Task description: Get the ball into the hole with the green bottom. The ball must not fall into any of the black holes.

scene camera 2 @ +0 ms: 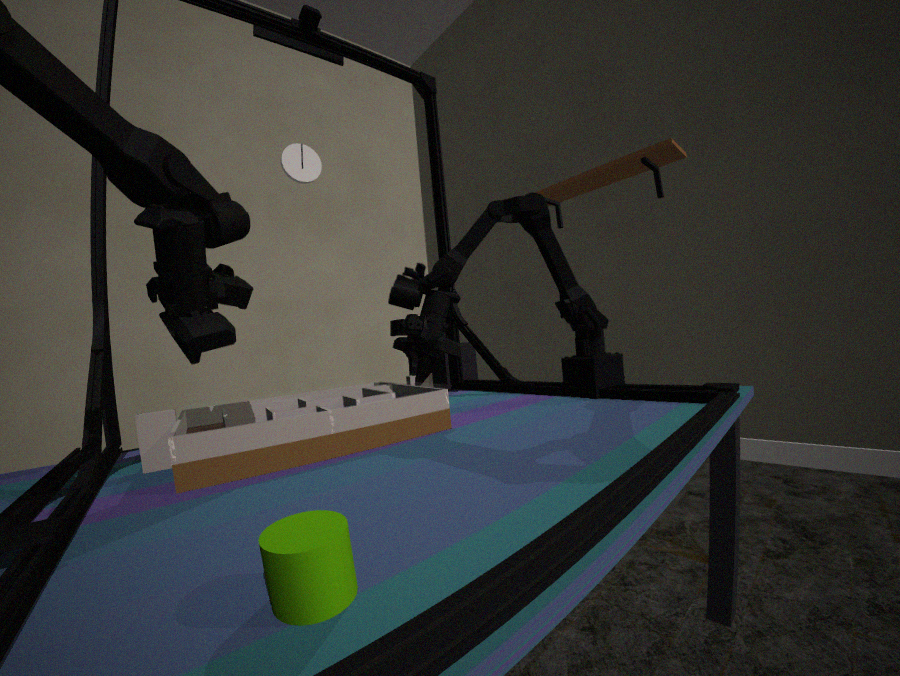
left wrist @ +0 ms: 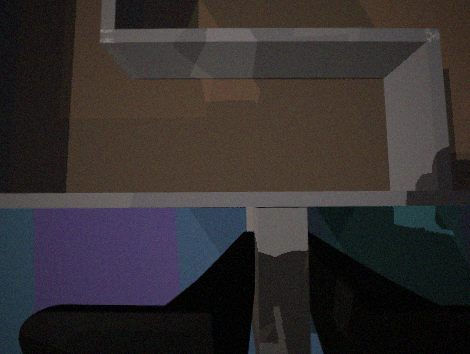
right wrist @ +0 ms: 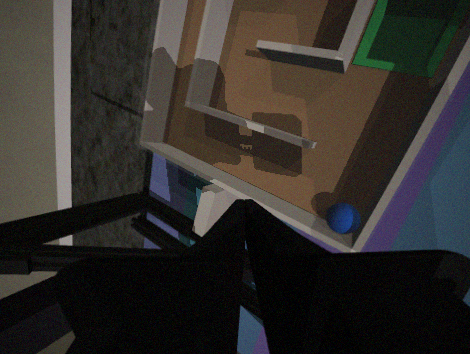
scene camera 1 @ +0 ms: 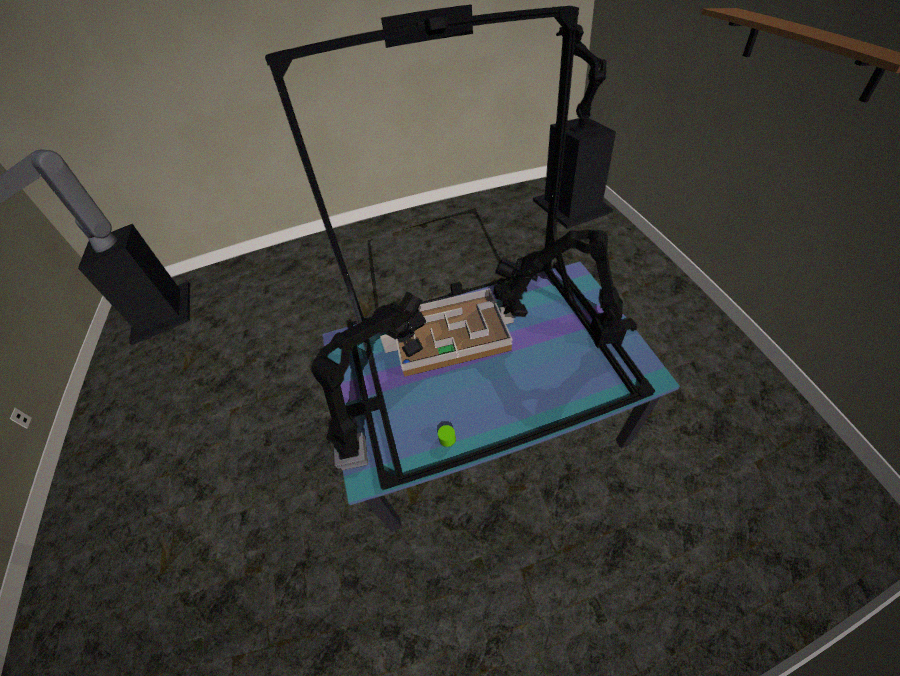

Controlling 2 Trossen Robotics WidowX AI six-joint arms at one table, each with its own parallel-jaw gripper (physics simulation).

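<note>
The maze board (scene camera 1: 456,362) (scene camera 2: 313,451) (left wrist: 233,199) (right wrist: 255,189) has a brown floor and white walls and lies at the back of the table. The blue ball (right wrist: 343,218) rests in a corner against the outer walls. The green-bottomed hole (scene camera 1: 445,349) (right wrist: 384,46) lies farther in, behind a wall. My left gripper (scene camera 1: 515,310) (scene camera 2: 434,376) (left wrist: 274,241) is shut on the board's white handle tab (left wrist: 277,225). My right gripper (scene camera 1: 407,322) (scene camera 2: 195,338) (right wrist: 243,207) is shut and empty. It hangs above the board's other end, clear of that end's tab (right wrist: 209,211).
A lime green cylinder (scene camera 1: 446,435) (scene camera 2: 308,566) stands near the table's front. A black frame (scene camera 1: 515,436) (scene camera 2: 528,584) runs around the table top, with tall posts behind. Inner maze walls (right wrist: 251,124) stand between ball and green hole.
</note>
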